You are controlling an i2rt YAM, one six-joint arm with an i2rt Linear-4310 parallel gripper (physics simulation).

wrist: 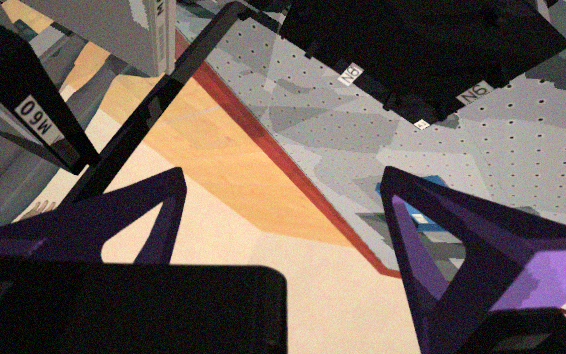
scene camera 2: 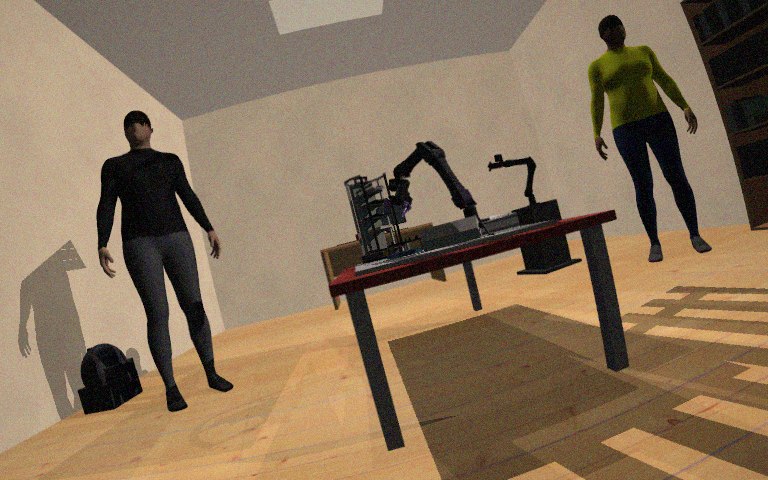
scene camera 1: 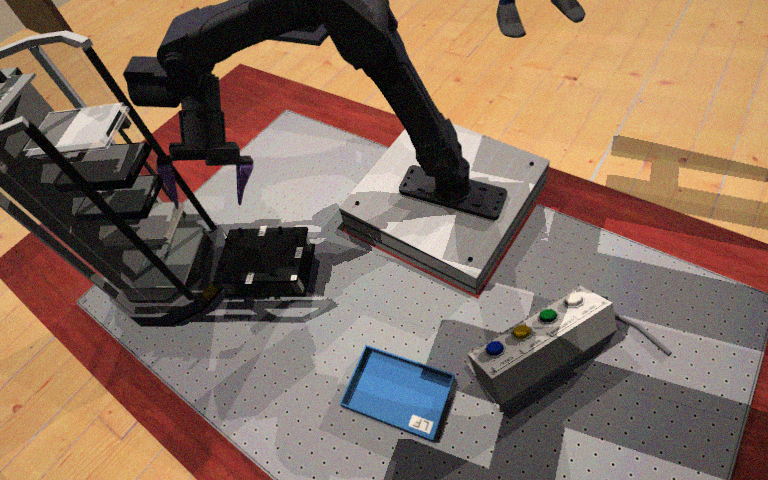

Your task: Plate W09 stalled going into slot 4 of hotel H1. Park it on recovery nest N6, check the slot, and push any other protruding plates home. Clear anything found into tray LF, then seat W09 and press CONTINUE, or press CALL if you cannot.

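Places are measured from the arm's base along level axes (x ahead, y left, z up), in metres.
Pixels of known places: gripper, fingertip midpoint: (wrist: 283,177) (scene camera 2: 393,215) (scene camera 1: 209,206); arm's base, origin of the base link: (scene camera 1: 452,192).
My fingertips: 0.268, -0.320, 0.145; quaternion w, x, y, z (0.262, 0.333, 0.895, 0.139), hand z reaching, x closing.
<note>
Ahead of a thing's pixels: the offset from my fingertips to its top centre, as dx, dy, dz. "*": to the spot under its first point.
My gripper (scene camera 1: 207,204) (wrist: 283,177) is open and empty, beside hotel H1's (scene camera 1: 138,119) (wrist: 196,60) open side. In the wrist view, black plate W09 {* +0.016, -0.087, +0.032} (wrist: 40,117) shows at the left, in the hotel and outside the fingers; its label reads upside down. A grey plate {* +0.058, -0.099, -0.033} (wrist: 112,32) is above it in that view. In scene camera 1, the hotel holds several clear and dark plates; which is W09 and which slot is 4 I cannot tell. Black nest N6 {-0.016, +0.032, -0.129} (scene camera 1: 263,254) (wrist: 425,45) stands beside the hotel's base. Blue tray LF {+0.109, +0.365, -0.187} (scene camera 1: 390,384) (wrist: 432,223) looks empty.
A grey button box {-0.037, +0.552, -0.121} (scene camera 1: 543,350) with blue, yellow, green and white buttons stands right of the tray, its cable trailing right. The arm's base plinth (scene camera 1: 390,226) stands behind the nest. In scene camera 2, two people (scene camera 2: 150,192) (scene camera 2: 637,90) stand apart from the table (scene camera 2: 464,254).
</note>
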